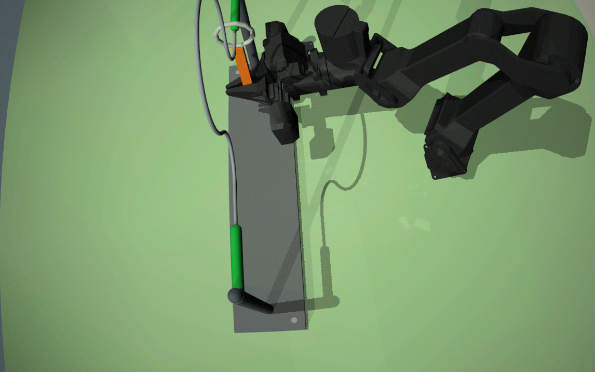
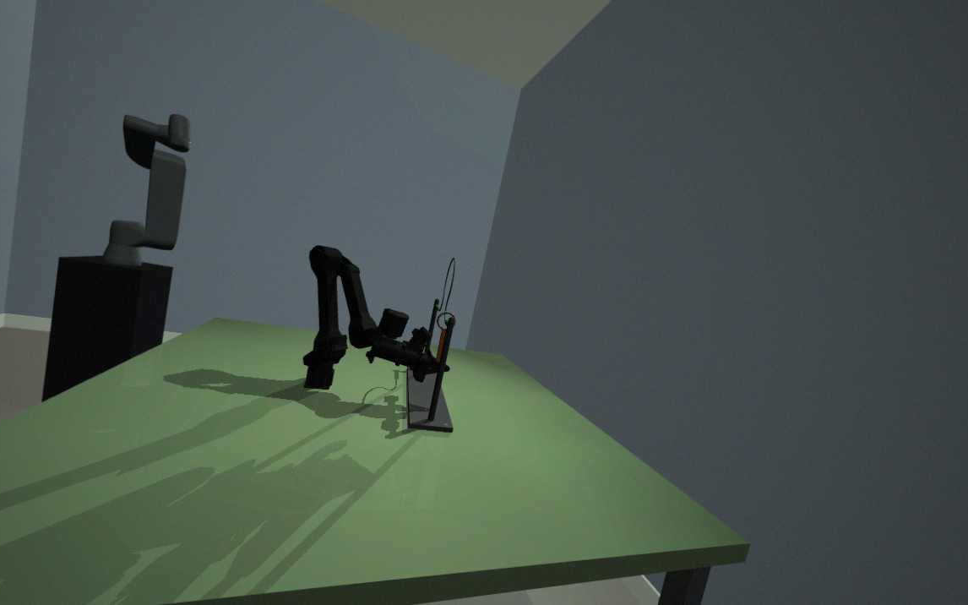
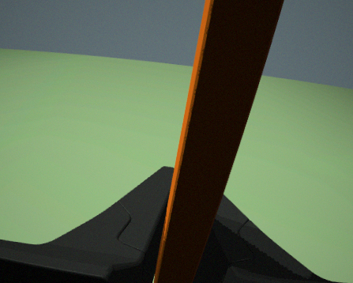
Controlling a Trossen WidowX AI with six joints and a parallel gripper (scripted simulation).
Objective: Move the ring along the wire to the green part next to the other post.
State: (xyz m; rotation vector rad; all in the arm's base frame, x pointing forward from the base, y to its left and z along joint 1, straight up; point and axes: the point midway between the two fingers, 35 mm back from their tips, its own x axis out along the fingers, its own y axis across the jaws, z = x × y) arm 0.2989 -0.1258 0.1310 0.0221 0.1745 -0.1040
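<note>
The ring with orange handle lies 40 mm behind my gripper tip and 90 mm above it.
</note>
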